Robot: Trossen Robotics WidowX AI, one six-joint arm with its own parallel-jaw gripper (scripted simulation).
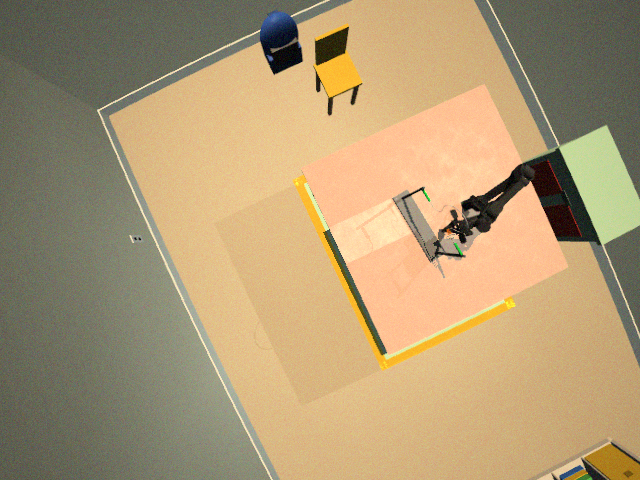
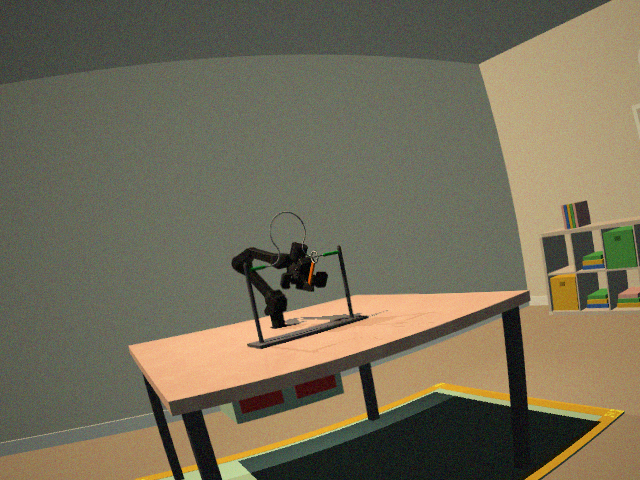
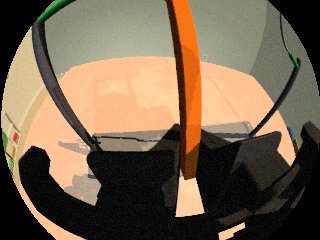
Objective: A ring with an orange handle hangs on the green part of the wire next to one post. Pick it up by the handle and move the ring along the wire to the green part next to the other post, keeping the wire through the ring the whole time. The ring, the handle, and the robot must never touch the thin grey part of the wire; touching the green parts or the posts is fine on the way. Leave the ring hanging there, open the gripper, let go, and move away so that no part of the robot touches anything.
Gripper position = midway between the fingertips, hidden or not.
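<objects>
There is a ring here, and my gripper (image 2: pixel 312 290) carries the ring.
</objects>
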